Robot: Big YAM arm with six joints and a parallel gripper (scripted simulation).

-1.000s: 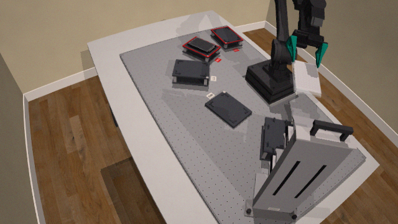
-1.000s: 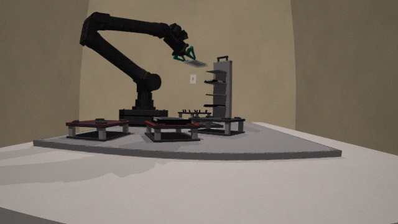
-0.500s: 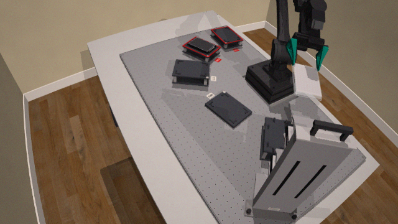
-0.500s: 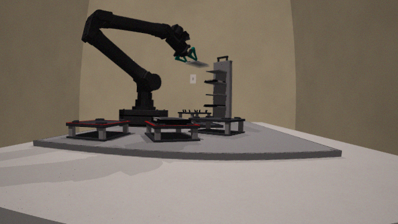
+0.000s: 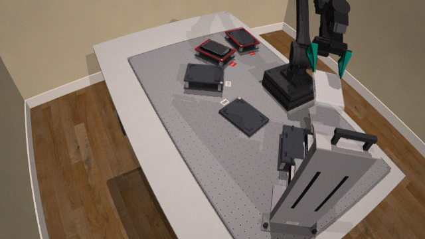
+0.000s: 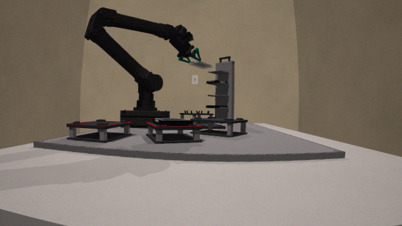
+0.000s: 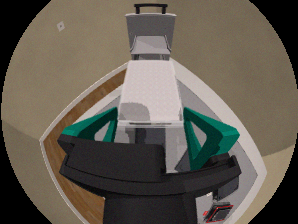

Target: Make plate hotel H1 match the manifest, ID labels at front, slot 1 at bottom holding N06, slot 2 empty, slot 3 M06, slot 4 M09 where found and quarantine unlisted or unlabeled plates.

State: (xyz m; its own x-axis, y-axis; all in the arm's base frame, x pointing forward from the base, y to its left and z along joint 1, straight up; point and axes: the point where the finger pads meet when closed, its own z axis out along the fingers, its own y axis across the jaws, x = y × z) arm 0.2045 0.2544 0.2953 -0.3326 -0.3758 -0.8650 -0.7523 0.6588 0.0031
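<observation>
Right now the white plate is 40 mm to the left of my hand, 40 mm ahead of it and 20 mm below it. Round my hand: H1 deck label (370 mm below, 190 mm to the left, 30 mm ahead); plate hotel H1 (220 mm to the left, 190 mm ahead, 160 mm below); red-rimmed quarantine nest (670 mm to the right, 330 mm below, 210 mm behind).
</observation>
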